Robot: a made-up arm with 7 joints. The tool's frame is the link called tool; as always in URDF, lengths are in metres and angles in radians. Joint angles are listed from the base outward.
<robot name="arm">
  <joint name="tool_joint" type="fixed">
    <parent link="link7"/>
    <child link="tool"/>
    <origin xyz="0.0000 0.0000 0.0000" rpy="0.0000 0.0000 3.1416"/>
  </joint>
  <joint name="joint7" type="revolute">
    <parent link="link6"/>
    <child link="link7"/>
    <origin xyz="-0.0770 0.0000 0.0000" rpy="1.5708 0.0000 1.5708"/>
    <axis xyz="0 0 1"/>
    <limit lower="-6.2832" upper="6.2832"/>
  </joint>
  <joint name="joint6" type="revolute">
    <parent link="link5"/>
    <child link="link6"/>
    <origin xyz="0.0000 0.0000 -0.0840" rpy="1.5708 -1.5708 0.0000"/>
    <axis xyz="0 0 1"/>
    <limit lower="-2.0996" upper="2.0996"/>
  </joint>
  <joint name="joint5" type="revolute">
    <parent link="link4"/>
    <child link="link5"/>
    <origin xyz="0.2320 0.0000 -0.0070" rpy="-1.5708 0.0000 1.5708"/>
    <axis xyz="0 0 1"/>
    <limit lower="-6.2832" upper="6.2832"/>
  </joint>
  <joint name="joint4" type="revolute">
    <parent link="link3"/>
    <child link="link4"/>
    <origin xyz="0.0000 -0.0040 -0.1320" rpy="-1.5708 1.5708 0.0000"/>
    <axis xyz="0 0 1"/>
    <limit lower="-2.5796" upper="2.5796"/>
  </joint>
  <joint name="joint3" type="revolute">
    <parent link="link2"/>
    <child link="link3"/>
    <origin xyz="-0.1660 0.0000 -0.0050" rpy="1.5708 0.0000 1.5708"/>
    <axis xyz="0 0 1"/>
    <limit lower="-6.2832" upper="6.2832"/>
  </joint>
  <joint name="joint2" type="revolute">
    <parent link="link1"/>
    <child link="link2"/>
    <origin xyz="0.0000 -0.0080 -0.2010" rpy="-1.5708 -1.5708 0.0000"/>
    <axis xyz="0 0 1"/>
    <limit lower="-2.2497" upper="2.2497"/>
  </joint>
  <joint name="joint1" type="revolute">
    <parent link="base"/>
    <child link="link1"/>
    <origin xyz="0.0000 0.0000 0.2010" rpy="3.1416 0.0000 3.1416"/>
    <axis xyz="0 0 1"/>
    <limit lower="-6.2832" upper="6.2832"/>
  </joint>
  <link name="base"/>
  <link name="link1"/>
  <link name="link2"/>
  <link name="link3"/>
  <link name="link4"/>
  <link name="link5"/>
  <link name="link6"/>
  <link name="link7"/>
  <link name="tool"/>
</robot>
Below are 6 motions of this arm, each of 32 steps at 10 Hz.
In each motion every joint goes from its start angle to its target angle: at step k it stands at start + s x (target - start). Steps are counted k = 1, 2, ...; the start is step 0. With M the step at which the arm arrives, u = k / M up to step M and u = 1 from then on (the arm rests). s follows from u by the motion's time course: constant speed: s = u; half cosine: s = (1 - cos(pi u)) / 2; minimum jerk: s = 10 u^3 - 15 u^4 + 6 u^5.
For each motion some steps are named. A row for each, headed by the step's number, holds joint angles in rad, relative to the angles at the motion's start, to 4 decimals.
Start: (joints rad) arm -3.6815 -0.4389 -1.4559 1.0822 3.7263 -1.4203 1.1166
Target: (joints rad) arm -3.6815 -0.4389 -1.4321 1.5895 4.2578 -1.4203 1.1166
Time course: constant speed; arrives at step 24
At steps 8, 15, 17, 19, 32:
8: 0.0000 0.0000 0.0079 0.1691 0.1772 0.0000 0.0000
15: 0.0000 0.0000 0.0149 0.3171 0.3322 0.0000 0.0000
17: 0.0000 0.0000 0.0169 0.3593 0.3765 0.0000 0.0000
19: 0.0000 0.0000 0.0188 0.4016 0.4208 0.0000 0.0000
32: 0.0000 0.0000 0.0238 0.5073 0.5315 0.0000 0.0000

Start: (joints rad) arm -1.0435 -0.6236 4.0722 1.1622 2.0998 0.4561 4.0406
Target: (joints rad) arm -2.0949 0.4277 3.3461 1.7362 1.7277 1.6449 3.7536
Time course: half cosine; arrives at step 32
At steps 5, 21, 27, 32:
5: -0.0621 0.0621 -0.0429 0.0339 -0.0220 0.0702 -0.0169
21: -0.7735 0.7734 -0.5342 0.4223 -0.2738 0.8746 -0.2111
27: -0.9893 0.9892 -0.6832 0.5401 -0.3501 1.1186 -0.2701
32: -1.0514 1.0513 -0.7261 0.5740 -0.3721 1.1888 -0.2870

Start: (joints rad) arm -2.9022 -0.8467 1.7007 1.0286 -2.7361 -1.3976 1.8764
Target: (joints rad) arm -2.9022 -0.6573 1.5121 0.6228 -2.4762 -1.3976 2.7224
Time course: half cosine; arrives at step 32
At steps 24, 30, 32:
24: 0.0000 0.1617 -0.1610 -0.3464 0.2218 0.0000 0.7221
30: 0.0000 0.1876 -0.1868 -0.4019 0.2574 0.0000 0.8379
32: 0.0000 0.1894 -0.1886 -0.4058 0.2599 0.0000 0.8460

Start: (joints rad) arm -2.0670 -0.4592 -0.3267 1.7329 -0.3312 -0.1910 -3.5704
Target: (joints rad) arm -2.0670 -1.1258 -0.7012 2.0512 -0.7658 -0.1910 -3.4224
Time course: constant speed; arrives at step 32
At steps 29, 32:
29: 0.0000 -0.6041 -0.3394 0.2885 -0.3939 0.0000 0.1341
32: 0.0000 -0.6666 -0.3745 0.3183 -0.4346 0.0000 0.1480

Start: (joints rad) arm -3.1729 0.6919 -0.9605 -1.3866 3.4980 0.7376 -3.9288
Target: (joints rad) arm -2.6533 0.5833 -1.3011 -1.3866 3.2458 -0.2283 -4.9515
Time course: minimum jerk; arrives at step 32
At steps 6, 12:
6: 0.0253 -0.0053 -0.0166 0.0000 -0.0123 -0.0471 -0.0499
12: 0.1430 -0.0299 -0.0937 0.0000 -0.0694 -0.2658 -0.2815

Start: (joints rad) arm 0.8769 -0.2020 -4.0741 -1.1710 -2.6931 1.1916 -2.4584
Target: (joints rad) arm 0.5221 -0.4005 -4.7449 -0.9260 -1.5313 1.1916 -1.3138
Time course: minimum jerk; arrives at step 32
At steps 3, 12, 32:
3: -0.0025 -0.0014 -0.0048 0.0017 0.0083 0.0000 0.0082
12: -0.0976 -0.0546 -0.1846 0.0674 0.3197 0.0000 0.3150
32: -0.3548 -0.1985 -0.6708 0.2450 1.1618 0.0000 1.1446

